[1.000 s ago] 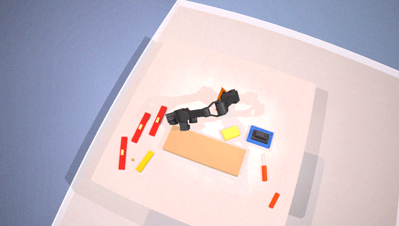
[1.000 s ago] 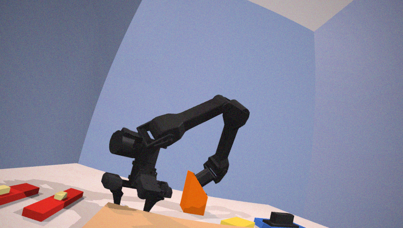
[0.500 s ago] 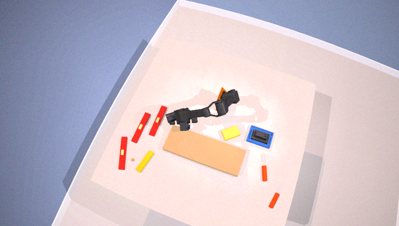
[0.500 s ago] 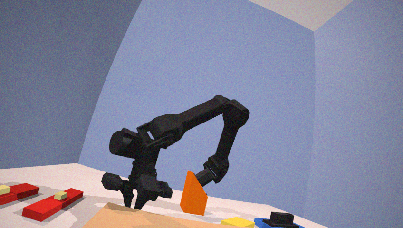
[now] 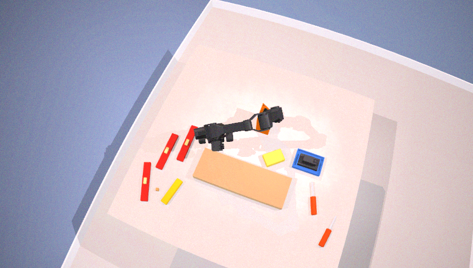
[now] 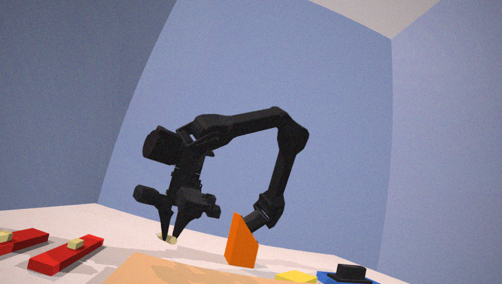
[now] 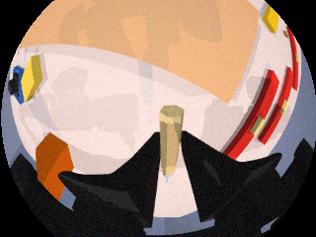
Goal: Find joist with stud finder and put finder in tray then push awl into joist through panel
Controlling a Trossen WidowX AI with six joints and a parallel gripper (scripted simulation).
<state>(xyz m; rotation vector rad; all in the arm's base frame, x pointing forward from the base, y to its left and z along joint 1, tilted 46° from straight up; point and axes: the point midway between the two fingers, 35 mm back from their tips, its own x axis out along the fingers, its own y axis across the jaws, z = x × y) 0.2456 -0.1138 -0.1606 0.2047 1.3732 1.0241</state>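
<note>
My gripper tip is now 4 cm past the awl and 2 cm to the left of it. Also, from my gripper tip: yellow block: 6 cm behind, 33 cm to the left, 5 cm below; then blue tray: 12 cm behind, 52 cm to the left, 5 cm below; then yellow bar: 35 cm ahead, 12 cm to the right, 6 cm below.
</note>
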